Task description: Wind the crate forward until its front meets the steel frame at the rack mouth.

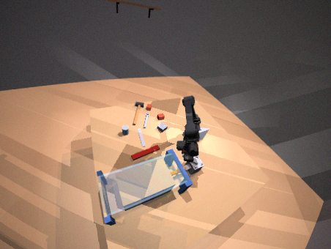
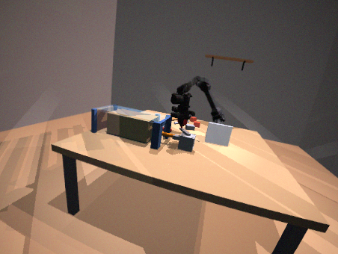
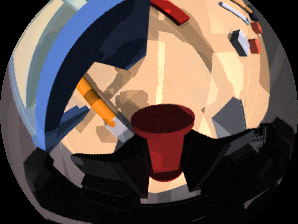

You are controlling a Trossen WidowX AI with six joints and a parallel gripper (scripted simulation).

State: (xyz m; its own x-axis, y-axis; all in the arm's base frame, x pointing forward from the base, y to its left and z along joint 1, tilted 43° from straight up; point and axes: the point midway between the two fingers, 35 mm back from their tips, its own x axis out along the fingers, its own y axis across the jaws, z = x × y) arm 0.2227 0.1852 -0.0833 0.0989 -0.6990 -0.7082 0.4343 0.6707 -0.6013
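My gripper tip is 3 cm past the winch handle, 3 cm to the right of it and 1 cm above it. The rest, counted from my gripper tip: red grip: 2 cm above; then blue frame: 9 cm ahead, 9 cm to the left, 1 cm below; then grey winch: 8 cm behind, 6 cm to the left, 8 cm below.
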